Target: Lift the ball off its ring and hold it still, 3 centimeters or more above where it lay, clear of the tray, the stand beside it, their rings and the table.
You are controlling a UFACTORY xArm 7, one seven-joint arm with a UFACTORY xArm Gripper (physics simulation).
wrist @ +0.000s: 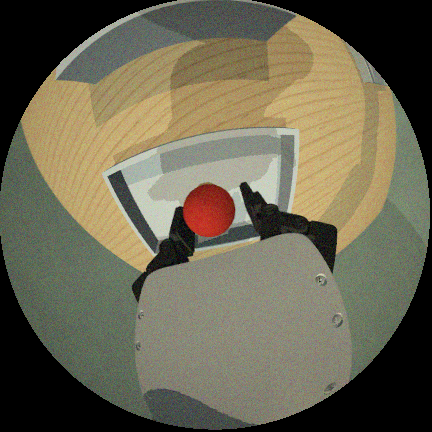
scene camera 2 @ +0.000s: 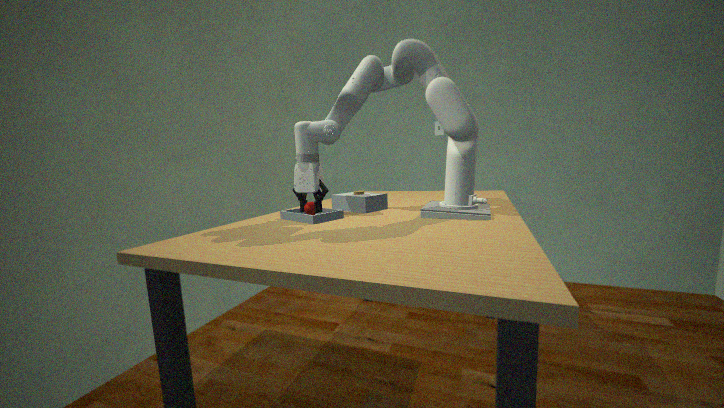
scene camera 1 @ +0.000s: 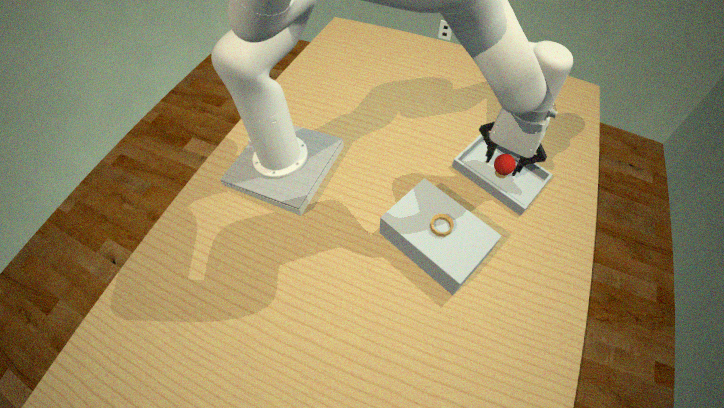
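The red ball sits on its ring, which is mostly hidden under it, inside the shallow grey tray. My gripper is partly open, pointing down into the tray with one finger on each side of the ball. In the wrist view the ball overlaps the left finger's edge, and a gap shows between it and the right finger. Whether the left finger touches the ball cannot be told.
The grey block-shaped stand is beside the tray, with an empty gold ring on top. The arm's base plate is farther along the wooden table.
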